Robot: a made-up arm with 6 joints. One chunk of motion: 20 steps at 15 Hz.
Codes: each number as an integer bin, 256 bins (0 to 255) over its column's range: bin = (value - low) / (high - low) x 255, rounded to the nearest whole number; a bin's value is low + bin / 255 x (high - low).
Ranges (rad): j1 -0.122..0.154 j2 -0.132..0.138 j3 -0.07..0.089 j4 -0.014..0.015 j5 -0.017..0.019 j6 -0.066..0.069
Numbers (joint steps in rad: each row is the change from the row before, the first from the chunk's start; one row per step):
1: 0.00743 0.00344 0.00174 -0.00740 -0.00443 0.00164
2: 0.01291 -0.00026 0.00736 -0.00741 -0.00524 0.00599
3: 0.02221 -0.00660 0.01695 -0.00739 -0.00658 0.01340
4: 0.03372 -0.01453 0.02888 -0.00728 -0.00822 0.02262
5: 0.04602 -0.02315 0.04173 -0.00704 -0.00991 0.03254
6: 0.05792 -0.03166 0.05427 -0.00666 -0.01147 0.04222
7: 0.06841 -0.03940 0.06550 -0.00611 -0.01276 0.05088
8: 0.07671 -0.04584 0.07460 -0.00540 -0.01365 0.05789
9: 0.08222 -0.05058 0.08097 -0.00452 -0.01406 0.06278
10: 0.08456 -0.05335 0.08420 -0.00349 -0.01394 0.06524
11: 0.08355 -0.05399 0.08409 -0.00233 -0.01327 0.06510
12: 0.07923 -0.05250 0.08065 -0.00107 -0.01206 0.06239
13: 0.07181 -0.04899 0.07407 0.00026 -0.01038 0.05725
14: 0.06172 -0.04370 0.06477 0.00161 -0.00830 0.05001
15: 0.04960 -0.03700 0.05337 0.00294 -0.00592 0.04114
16: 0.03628 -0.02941 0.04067 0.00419 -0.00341 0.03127
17: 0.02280 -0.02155 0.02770 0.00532 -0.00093 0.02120
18: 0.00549 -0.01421 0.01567 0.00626 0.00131 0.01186
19: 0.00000 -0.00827 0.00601 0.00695 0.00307 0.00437
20: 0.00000 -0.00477 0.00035 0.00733 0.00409 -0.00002
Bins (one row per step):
1: 120 128 115 58 89 128
2: 125 124 124 58 83 136
3: 133 118 139 58 74 150
4: 144 111 159 59 62 167
5: 155 103 179 61 50 186
6: 166 95 199 65 39 204
7: 176 87 217 69 30 221
8: 184 81 232 76 24 234
9: 189 77 242 83 21 243
10: 191 74 247 92 22 248
11: 190 74 247 103 26 248
12: 186 75 242 114 35 243
13: 179 78 231 125 47 233
14: 170 83 216 137 62 219
15: 159 90 198 149 78 202
16: 146 97 177 160 96 184
17: 134 104 157 170 114 165
18: 118 111 137 178 130 147
19: 113 117 122 184 142 133
20: 113 120 113 188 149 125

